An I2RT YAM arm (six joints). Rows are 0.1 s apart.
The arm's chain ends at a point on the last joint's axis. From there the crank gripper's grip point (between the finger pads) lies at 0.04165 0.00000 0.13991 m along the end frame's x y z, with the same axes.
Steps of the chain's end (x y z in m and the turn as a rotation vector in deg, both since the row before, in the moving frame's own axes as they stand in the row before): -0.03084 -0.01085 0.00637 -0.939 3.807 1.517; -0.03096 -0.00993 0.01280 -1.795 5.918 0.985; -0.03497 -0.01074 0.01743 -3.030 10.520 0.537; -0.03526 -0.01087 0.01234 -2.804 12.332 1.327
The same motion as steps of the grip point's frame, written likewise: -0.02169 -0.00736 0.00327 -0.939 3.807 1.517; -0.01680 -0.00478 0.00768 -1.795 5.918 0.985; -0.01017 -0.00308 0.00727 -3.030 10.520 0.537; -0.00644 -0.00299 0.00003 -2.804 12.332 1.327
